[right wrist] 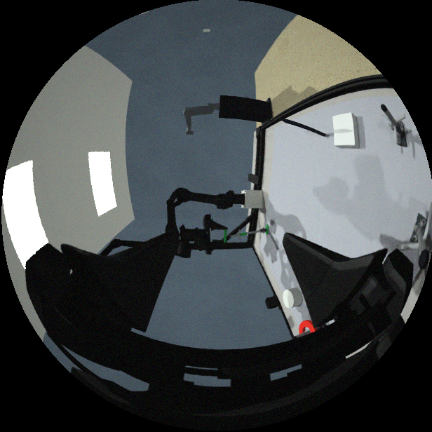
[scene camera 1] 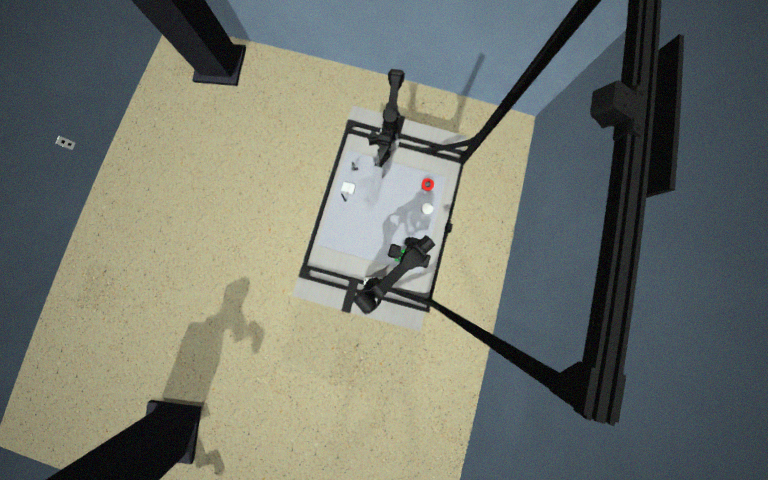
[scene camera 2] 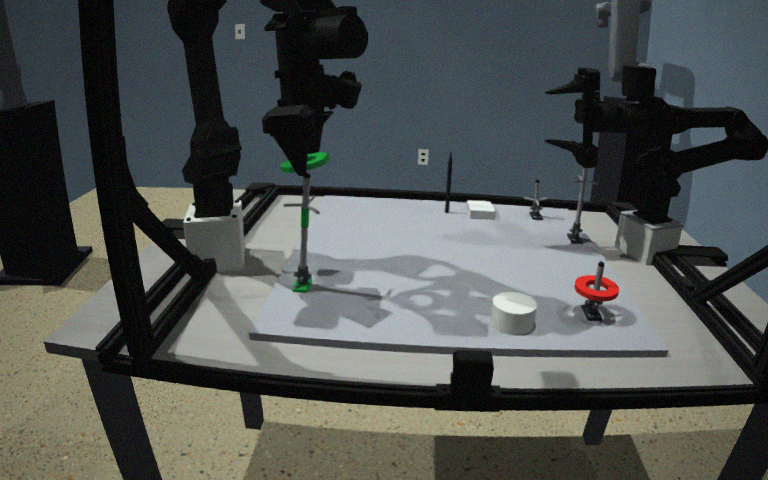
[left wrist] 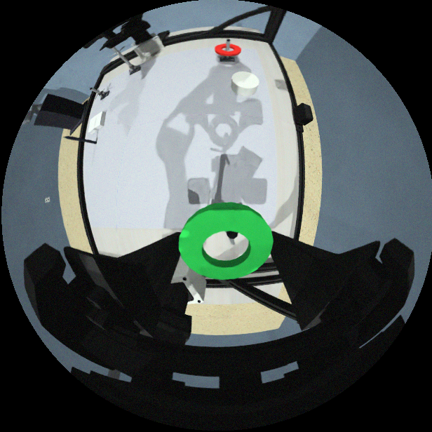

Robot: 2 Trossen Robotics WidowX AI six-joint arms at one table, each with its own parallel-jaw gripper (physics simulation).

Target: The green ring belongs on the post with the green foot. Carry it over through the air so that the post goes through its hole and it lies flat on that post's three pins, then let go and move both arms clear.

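Places are measured from the left arm's base along level axes (x ahead, y left, z up), in millimetres.
Where they show: left gripper, between the fingertips: [scene camera 2: 308,168]; right gripper, between the fingertips: [scene camera 1: 380,163] [scene camera 2: 545,116]; left arm's base, origin of its link: [scene camera 2: 213,210]; right arm's base, origin of its link: [scene camera 2: 652,217].
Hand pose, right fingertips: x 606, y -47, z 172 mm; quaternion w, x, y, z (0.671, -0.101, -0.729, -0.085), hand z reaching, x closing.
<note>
Each offset is from my right fingertips to the top centre of the thing. "*": to the spot under its first point.
The green ring @[dx -449, dy -120, dz -39 mm] [scene camera 2: 320,160] [left wrist: 260,240] [right wrist: 225,235] is off the table, slightly tilted, held by its outer sides between the fingers of my left gripper [scene camera 2: 304,164] [left wrist: 225,237], which is shut on it. The post with the green foot @[* dx -453, dy -116, dz -187 mm] [scene camera 2: 304,249] stands upright below; its three pins spread partway up, above a green band. In scene camera 2 the ring is a little above the post's top. In the left wrist view the dark post tip [left wrist: 232,234] shows at the upper edge of the hole, partly hidden by the rim. My right gripper [scene camera 2: 547,117] is open and empty, far away.
A red ring @[dx -31, dy -277, dz -206 mm] [scene camera 2: 583,289] [left wrist: 220,50] is on a short post at the right. A white cylinder @[dx -170, dy -271, dz -222 mm] [scene camera 2: 513,316] [left wrist: 245,85] stands beside it. A white box @[dx -36, dy +184, dz -238 mm] [scene camera 2: 480,211] [left wrist: 96,121], a black rod @[dx -109, dy +205, dz -118 mm] [scene camera 2: 448,183] and two grey posts @[* dx +107, dy +6, dz -176 mm] [scene camera 2: 578,203] @[* dx +86, dy +146, dz -214 mm] [scene camera 2: 536,199] stand farther back.
</note>
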